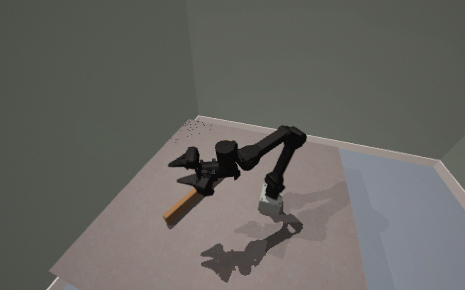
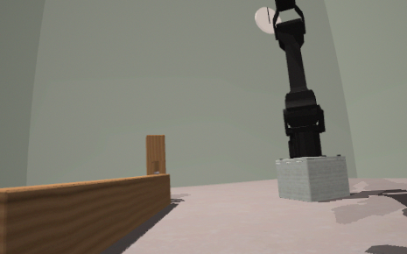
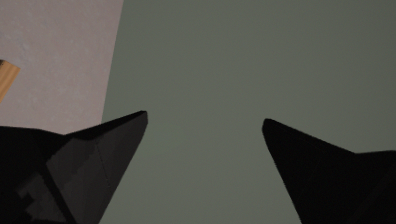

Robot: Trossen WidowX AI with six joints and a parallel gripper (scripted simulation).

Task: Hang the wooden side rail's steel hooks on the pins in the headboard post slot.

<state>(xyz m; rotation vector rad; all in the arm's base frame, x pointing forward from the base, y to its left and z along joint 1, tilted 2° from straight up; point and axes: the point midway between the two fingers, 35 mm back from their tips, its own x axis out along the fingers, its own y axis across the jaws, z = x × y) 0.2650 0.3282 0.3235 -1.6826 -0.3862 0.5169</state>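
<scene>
Now: the headboard post 8 cm ahead of my gripper tip, 49 cm to the right of it and 33 cm below it.
</scene>
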